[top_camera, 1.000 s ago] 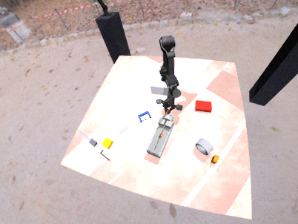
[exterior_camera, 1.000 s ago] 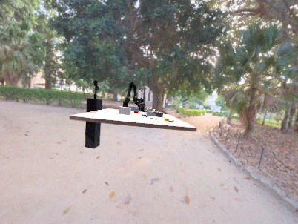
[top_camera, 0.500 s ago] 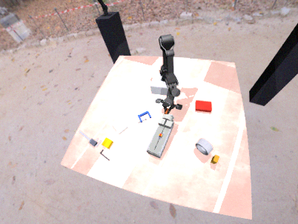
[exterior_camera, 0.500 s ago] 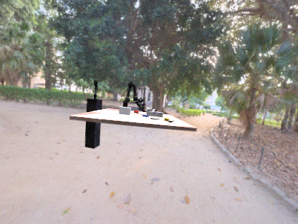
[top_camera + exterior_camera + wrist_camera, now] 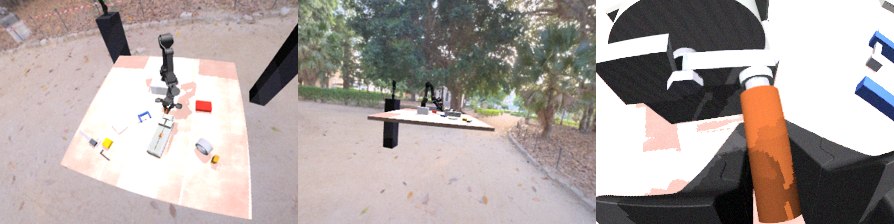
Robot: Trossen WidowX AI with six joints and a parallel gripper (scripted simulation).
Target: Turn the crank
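My gripper tip is now 20 mm past the crank handle and 20 mm below it. From my gripper tip the other things lie so: white tile 190 mm ahead, 310 mm to the right, 50 mm below; red pointer 170 mm ahead, 30 mm to the left, 20 mm above; red block 190 mm behind, 240 mm to the left, 50 mm below.
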